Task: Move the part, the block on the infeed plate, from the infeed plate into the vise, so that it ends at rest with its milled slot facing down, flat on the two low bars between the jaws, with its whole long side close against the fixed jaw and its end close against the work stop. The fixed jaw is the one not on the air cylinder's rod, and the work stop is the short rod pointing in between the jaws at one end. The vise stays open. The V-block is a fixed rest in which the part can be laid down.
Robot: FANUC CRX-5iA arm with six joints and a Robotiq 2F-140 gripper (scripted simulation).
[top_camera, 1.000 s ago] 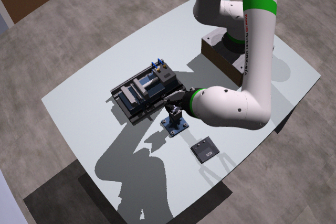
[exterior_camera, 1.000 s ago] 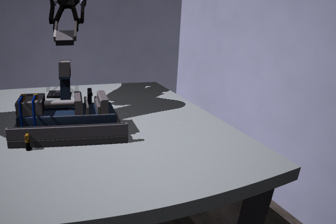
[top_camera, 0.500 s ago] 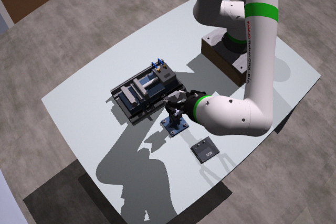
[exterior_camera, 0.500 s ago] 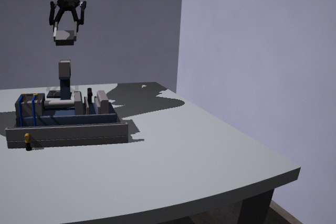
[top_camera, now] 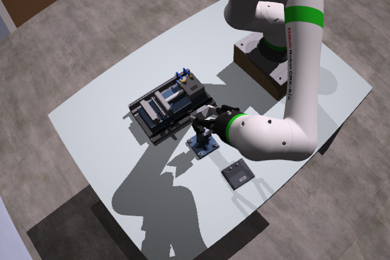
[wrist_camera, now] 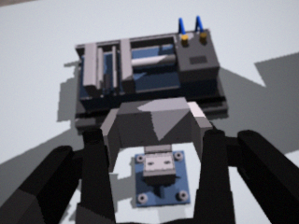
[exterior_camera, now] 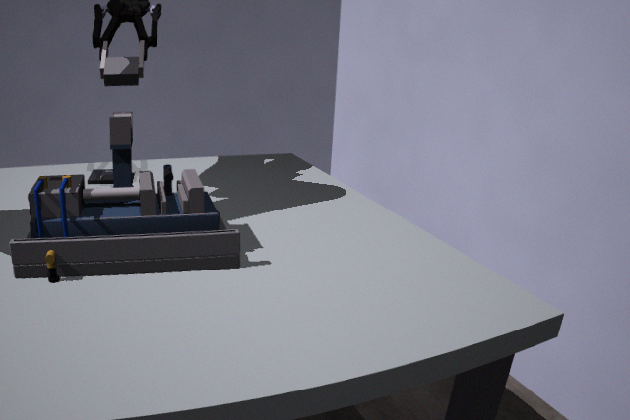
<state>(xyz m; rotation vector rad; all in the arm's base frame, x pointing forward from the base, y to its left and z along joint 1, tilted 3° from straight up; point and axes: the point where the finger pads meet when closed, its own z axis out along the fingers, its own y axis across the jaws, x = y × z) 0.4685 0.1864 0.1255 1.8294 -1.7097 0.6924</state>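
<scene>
The part lies 20 mm below my hand and 10 mm to the right of it. Also, from my hand: cylinder rod 220 mm to the right, 180 mm below, 10 mm ahead; blue work stop 200 mm below, 150 mm to the right, 90 mm ahead; black work stop 170 mm to the right, 160 mm below, 90 mm ahead.
</scene>
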